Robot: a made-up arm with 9 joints.
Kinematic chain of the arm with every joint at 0, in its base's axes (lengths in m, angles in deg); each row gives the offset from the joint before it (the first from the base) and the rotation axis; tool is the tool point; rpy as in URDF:
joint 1: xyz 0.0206 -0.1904 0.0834 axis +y
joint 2: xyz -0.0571 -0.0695 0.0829 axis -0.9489 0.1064 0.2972
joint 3: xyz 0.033 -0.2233 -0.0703 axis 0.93 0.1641 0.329
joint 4: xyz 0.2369 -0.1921 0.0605 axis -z
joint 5: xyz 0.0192 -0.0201 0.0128 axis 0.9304 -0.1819 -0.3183
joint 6: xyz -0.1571 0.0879 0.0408 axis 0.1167 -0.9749 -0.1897
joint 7: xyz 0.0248 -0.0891 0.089 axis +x
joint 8: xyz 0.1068 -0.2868 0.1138 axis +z
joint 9: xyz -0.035 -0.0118 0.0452 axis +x
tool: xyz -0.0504 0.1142 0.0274 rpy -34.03 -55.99 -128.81
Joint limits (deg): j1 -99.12..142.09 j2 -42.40..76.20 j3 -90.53..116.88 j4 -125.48..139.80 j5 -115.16..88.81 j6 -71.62..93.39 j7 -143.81..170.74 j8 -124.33..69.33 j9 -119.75..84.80
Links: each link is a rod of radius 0.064 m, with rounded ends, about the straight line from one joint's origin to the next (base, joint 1, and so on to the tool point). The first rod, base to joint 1, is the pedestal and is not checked.
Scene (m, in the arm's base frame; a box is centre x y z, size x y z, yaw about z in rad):
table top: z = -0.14
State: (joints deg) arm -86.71 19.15 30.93 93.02 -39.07 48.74 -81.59 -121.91 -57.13
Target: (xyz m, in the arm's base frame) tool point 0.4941 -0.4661 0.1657
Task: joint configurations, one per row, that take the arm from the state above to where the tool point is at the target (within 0.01 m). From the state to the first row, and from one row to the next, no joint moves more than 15 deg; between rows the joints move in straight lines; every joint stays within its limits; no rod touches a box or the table.
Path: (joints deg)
1: -73.74 17.72 32.16 92.62 -52.08 34.91 -92.93 -118.98 -53.65
2: -60.77 16.28 33.39 92.23 -65.09 21.08 -104.26 -116.06 -50.16
3: -47.80 14.85 34.63 91.83 -78.10 7.25 -115.60 -113.13 -46.68
4: -34.84 13.41 35.86 91.43 -91.11 -6.59 -126.93 -110.20 -43.20

